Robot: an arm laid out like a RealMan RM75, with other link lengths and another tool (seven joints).
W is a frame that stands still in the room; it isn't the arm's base.
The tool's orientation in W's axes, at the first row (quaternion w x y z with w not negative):
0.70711, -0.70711, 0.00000, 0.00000
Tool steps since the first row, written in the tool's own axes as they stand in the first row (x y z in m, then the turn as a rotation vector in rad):
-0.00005, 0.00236, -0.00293, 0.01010, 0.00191, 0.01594
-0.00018, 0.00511, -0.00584, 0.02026, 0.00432, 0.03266
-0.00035, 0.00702, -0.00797, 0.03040, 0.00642, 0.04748
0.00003, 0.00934, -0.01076, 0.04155, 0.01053, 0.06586
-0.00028, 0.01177, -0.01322, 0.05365, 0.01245, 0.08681
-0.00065, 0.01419, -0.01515, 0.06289, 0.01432, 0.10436
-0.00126, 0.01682, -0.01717, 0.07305, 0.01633, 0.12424
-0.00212, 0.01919, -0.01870, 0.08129, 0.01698, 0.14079
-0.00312, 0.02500, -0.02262, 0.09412, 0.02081, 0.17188
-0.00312, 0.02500, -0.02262, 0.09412, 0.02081, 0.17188
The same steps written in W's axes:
-0.00005, -0.00293, -0.00236, 0.01010, 0.01594, -0.00191
-0.00018, -0.00584, -0.00511, 0.02026, 0.03266, -0.00432
-0.00035, -0.00797, -0.00702, 0.03040, 0.04748, -0.00642
0.00003, -0.01076, -0.00934, 0.04155, 0.06586, -0.01053
-0.00028, -0.01322, -0.01177, 0.05365, 0.08681, -0.01245
-0.00065, -0.01515, -0.01419, 0.06289, 0.10436, -0.01432
-0.00126, -0.01717, -0.01682, 0.07305, 0.12424, -0.01633
-0.00212, -0.01870, -0.01919, 0.08129, 0.14079, -0.01698
-0.00312, -0.02262, -0.02500, 0.09412, 0.17188, -0.02081
-0.00312, -0.02262, -0.02500, 0.09412, 0.17188, -0.02081

